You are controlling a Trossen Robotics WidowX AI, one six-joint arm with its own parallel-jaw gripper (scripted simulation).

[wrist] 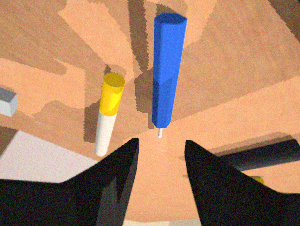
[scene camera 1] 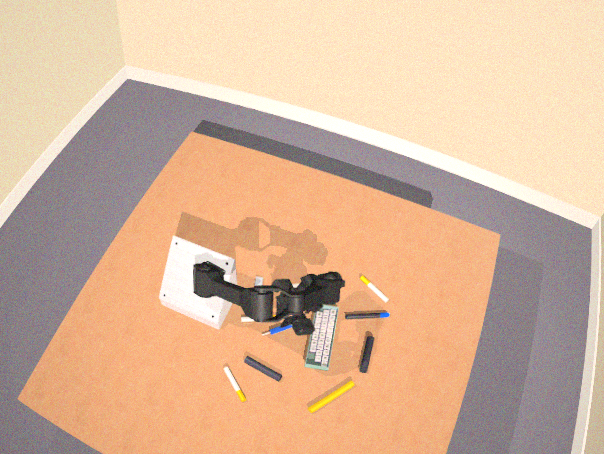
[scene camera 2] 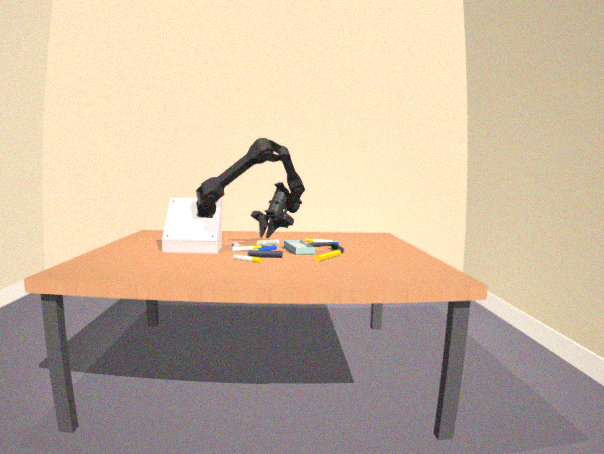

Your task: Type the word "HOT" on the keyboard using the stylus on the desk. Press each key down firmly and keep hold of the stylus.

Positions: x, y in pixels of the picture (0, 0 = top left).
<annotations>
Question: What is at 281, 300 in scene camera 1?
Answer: My gripper.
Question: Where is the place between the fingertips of my gripper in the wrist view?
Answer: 161, 145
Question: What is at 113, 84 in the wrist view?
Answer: A white-and-yellow marker.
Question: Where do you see a blue stylus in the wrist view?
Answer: At 169, 30
</annotations>
